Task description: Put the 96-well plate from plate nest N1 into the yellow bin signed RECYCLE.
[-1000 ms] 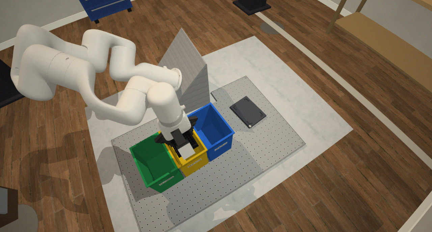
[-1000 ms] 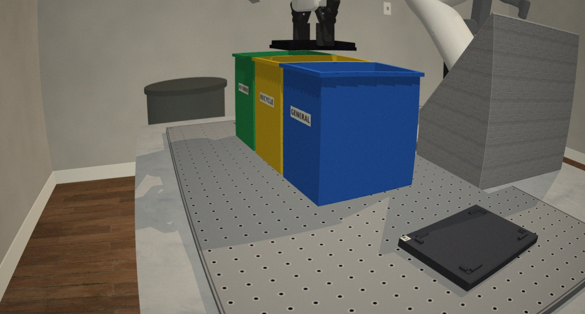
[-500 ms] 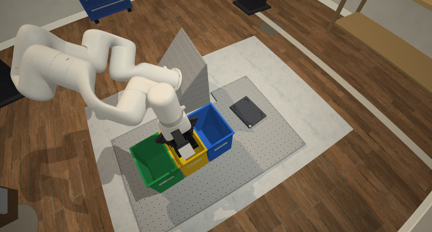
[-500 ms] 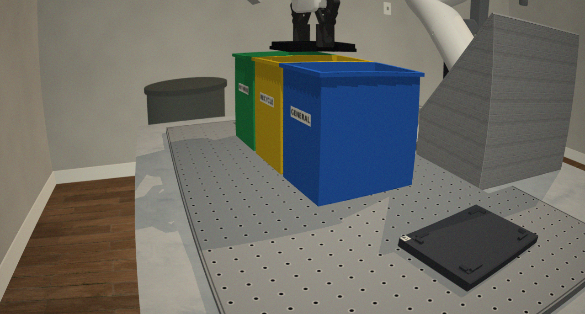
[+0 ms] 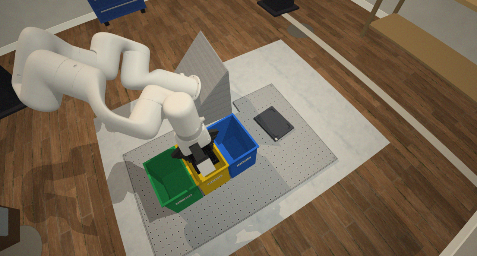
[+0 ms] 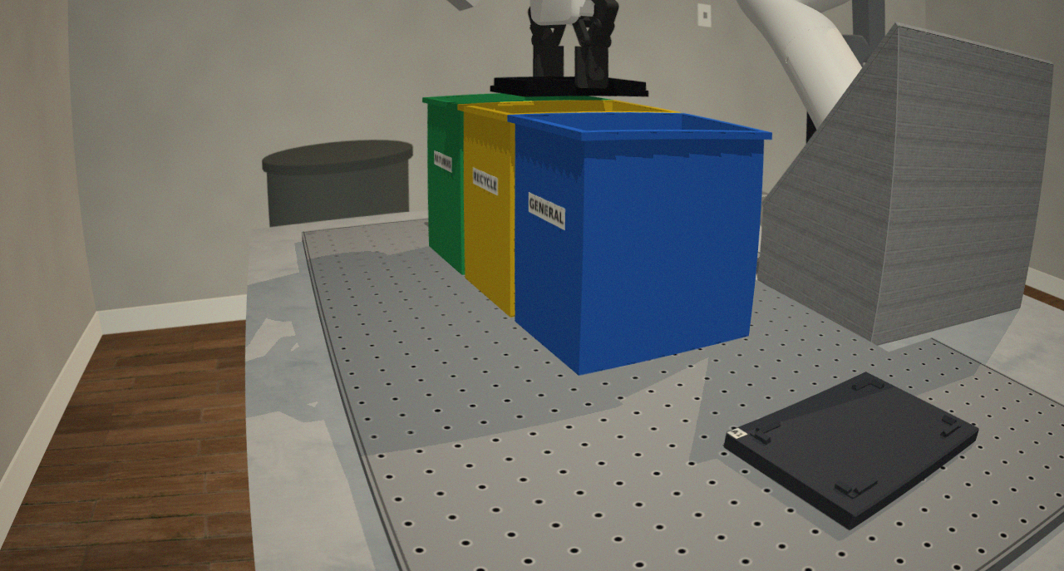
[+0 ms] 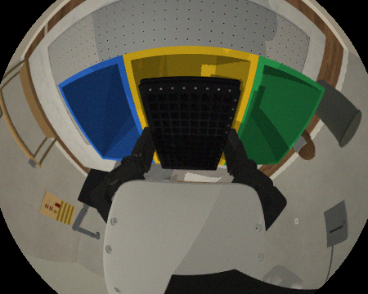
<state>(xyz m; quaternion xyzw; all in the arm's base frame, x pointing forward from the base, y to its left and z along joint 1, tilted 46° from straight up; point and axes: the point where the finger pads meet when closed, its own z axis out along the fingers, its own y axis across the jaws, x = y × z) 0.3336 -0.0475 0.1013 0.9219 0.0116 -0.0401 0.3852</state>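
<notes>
Right now my hand is 1 cm above the black 96-well plate. From my hand the other things lie so: green bin 1 cm ahead, 13 cm to the right, 12 cm below; then blue general bin 1 cm behind, 13 cm to the left, 12 cm below; then yellow recycle bin 12 cm below.
</notes>
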